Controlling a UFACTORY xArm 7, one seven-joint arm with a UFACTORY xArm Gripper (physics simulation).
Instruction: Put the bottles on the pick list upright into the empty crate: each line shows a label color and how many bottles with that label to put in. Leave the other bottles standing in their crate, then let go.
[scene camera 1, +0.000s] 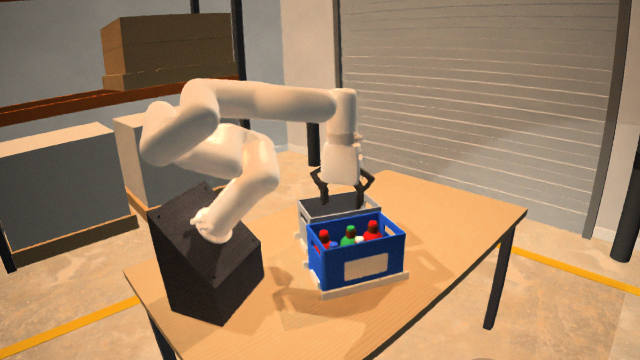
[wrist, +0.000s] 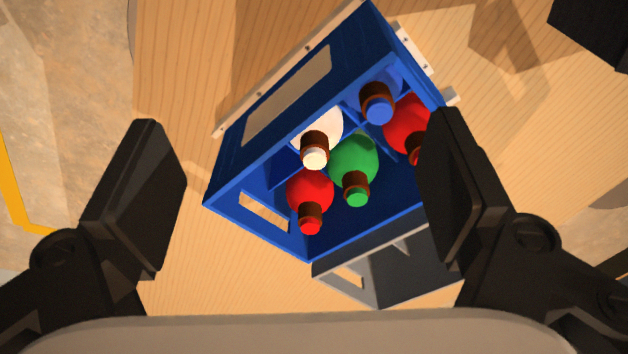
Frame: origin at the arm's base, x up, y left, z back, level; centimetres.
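Seen in the pictures: gripper, fingertip midpoint: (scene camera 1: 341, 205) (wrist: 297, 145); arm's base, link origin: (scene camera 1: 213, 226).
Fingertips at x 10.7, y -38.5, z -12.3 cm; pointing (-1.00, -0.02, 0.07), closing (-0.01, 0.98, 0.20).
Pixels of each thing's top centre, then the offset from my fingertips to it. Level surfaces: height alone.
- blue crate, top centre: (wrist: 338, 189) (scene camera 1: 355, 229) dx -17.1, dy +6.8, dz -19.1 cm
- grey crate, top centre: (wrist: 417, 269) (scene camera 1: 338, 202) dx -17.1, dy +22.9, dz -34.6 cm
- wooden table, surface height: dx -34.6 cm
The blue crate (scene camera 1: 330, 272) (wrist: 360, 30) holds upright bottles: a red one (scene camera 1: 372, 231) (wrist: 310, 192), a green one (scene camera 1: 348, 240) (wrist: 353, 160), another red one (scene camera 1: 324, 236) (wrist: 405, 127), a white one (scene camera 1: 359, 239) (wrist: 327, 125) and a blue one (scene camera 1: 334, 245) (wrist: 378, 107). The grey crate (scene camera 1: 325, 218) (wrist: 370, 280) stands against its back; no bottle shows in its visible part. My gripper (scene camera 1: 342, 204) (wrist: 297, 145) is open and empty, pointing down above the crates. Its right finger in the wrist view partly covers a red bottle and both crates. No pick list shows.
The crates stand on the wooden table (scene camera 1: 450, 215) (wrist: 200, 280) beside white strips (scene camera 1: 365, 285) (wrist: 280, 75). The arm's black base (scene camera 1: 215, 280) stands at the left of the table in the scene view. A roller door is behind the table.
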